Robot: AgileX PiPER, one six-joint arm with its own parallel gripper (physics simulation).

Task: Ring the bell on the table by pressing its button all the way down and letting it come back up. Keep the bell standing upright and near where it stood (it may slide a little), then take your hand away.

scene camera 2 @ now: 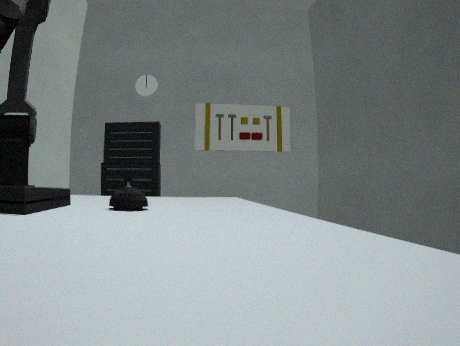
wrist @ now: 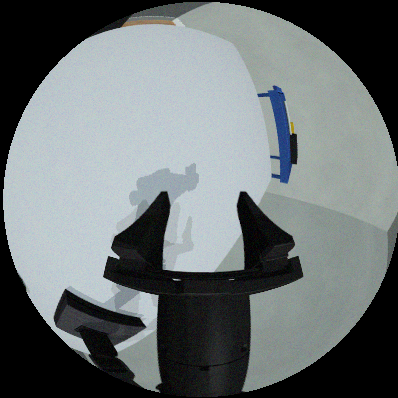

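Note:
The bell [scene camera 2: 129, 199] is a dark dome with a small light button [scene camera 2: 128, 185] on top. It stands upright on the white table [scene camera 2: 240, 270] in the scene view, left of the middle and a little right of the arm's base. The bell does not show in the wrist view. My gripper [wrist: 203, 198] is open in the wrist view, its two black fingers wide apart with nothing between them, above the table [wrist: 125, 110]. In the scene view the gripper does not show; part of the arm [scene camera 2: 22, 62] rises at the left edge, apart from the bell.
The arm's base [scene camera 2: 45, 200] [wrist: 100, 320] stands on the table beside the bell. Behind the table are a dark drawer cabinet [scene camera 2: 132, 145], a wall clock [scene camera 2: 146, 85] and a tool board [scene camera 2: 242, 107]. A blue frame-like object [wrist: 282, 140] stands beyond the table's edge in the wrist view.

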